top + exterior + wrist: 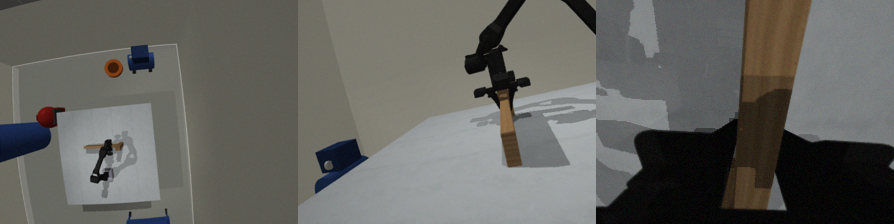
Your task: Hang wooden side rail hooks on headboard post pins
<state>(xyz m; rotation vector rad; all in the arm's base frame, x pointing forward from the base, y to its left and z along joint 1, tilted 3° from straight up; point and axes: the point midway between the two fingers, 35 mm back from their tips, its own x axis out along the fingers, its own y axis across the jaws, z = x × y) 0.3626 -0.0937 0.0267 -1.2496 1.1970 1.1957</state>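
The headboard post is 110 mm to the right of my gripper tip and 40 mm above it.
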